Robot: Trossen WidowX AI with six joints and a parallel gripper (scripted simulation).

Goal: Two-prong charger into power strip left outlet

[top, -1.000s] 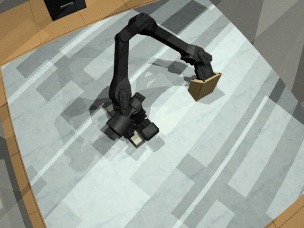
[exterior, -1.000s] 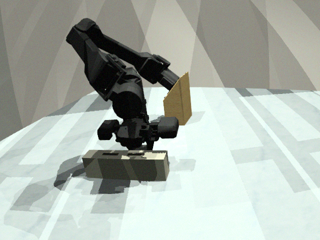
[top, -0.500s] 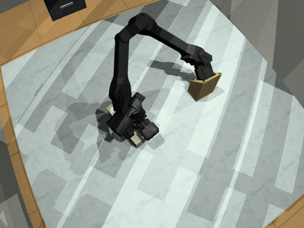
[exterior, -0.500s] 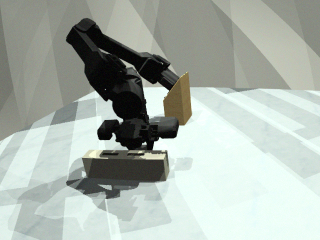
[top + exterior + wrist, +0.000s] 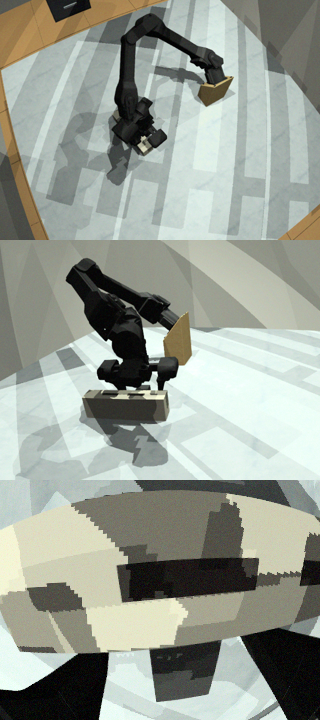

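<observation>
Now: gripper tip 2 cm short of the black two-prong charger and 1 cm below it.
</observation>
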